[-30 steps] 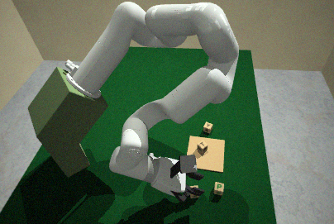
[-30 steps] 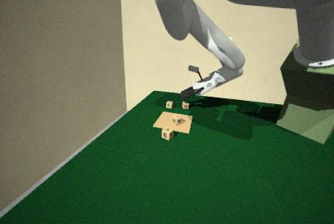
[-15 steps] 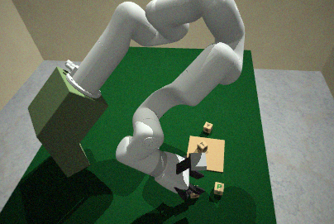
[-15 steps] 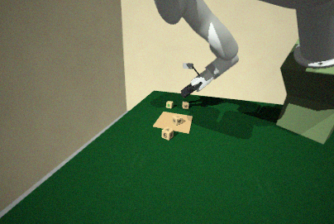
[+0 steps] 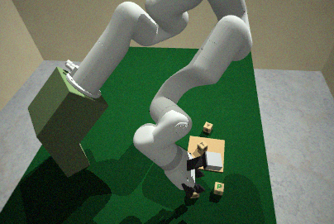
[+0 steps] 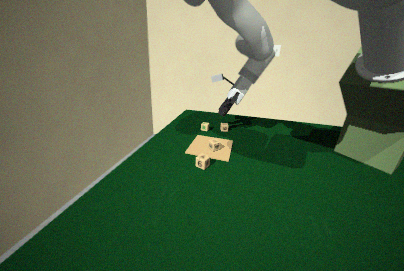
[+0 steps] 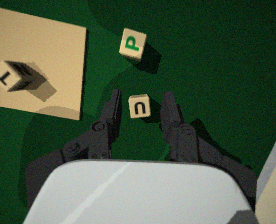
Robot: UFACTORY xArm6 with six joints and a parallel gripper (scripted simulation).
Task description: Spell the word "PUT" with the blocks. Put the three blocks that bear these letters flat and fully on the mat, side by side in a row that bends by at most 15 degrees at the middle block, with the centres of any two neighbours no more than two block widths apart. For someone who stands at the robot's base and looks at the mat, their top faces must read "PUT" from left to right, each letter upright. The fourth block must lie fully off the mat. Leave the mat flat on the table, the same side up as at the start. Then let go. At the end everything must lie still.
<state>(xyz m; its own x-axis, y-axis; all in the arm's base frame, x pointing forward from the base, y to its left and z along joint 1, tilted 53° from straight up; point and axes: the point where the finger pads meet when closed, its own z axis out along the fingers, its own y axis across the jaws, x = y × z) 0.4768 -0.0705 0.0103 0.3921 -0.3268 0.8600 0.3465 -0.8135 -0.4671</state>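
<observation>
Right now the mat is 3 cm behind my hand, 16 cm to the left of it and 9 cm below it. Round my hand: P block 6 cm ahead, 4 cm to the left, 8 cm below.
</observation>
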